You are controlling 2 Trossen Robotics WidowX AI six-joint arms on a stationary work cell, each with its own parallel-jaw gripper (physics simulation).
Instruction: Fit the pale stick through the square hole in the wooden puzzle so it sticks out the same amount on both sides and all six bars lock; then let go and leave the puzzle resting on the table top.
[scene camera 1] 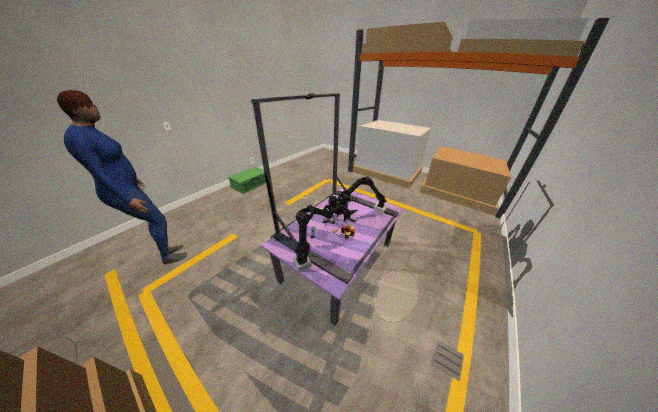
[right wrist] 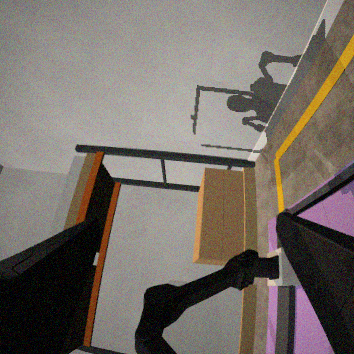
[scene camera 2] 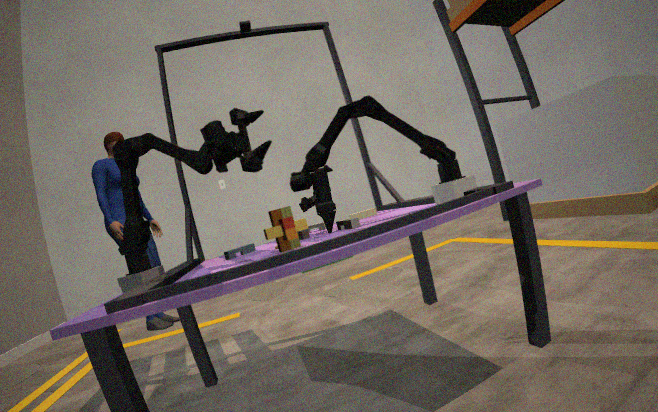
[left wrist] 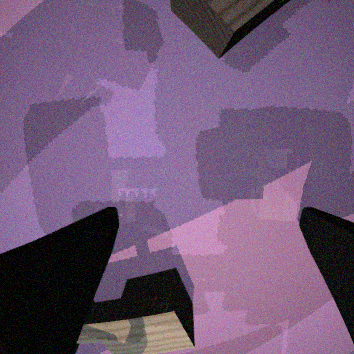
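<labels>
Black gantry frame: [scene camera 1: 256, 106] and [scene camera 2: 157, 52], same spot.
</labels>
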